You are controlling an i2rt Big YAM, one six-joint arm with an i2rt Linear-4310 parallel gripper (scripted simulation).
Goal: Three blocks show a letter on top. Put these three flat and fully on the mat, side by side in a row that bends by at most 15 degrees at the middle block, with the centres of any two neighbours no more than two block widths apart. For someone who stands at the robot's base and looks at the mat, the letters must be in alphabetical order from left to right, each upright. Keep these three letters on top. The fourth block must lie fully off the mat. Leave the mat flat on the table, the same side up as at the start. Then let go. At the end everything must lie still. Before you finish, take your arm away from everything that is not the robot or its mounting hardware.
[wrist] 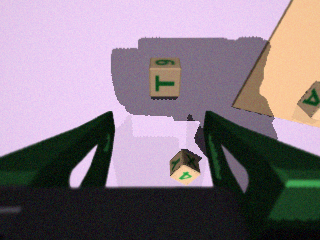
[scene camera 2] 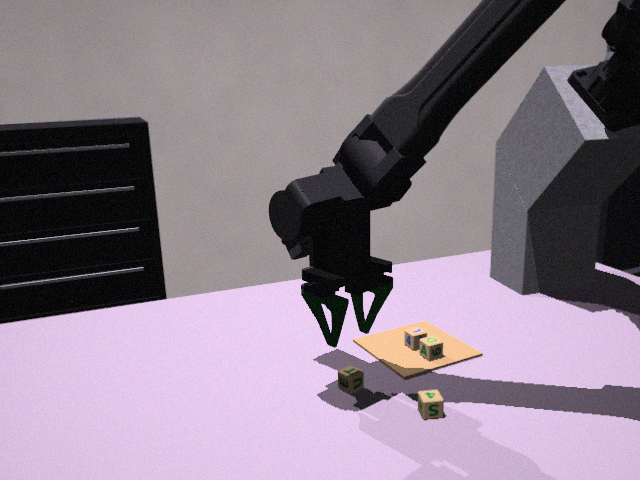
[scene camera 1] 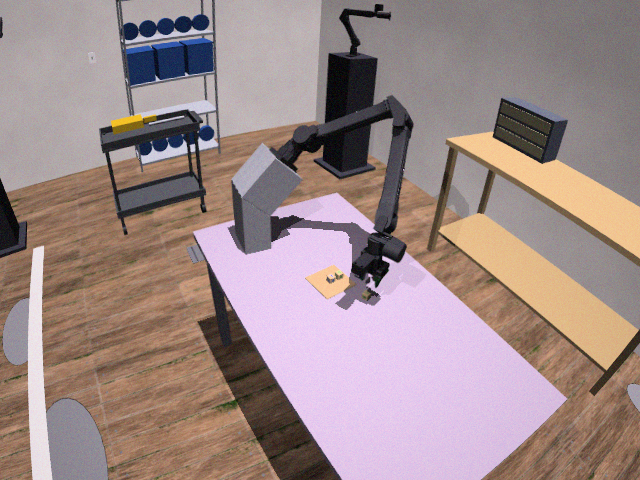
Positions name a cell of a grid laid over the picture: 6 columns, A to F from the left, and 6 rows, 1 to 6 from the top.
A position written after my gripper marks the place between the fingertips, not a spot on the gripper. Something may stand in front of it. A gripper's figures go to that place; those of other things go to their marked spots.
My gripper (wrist: C3): 13 cm from the lens. A T block (wrist: D2) is 17 cm from the lens.
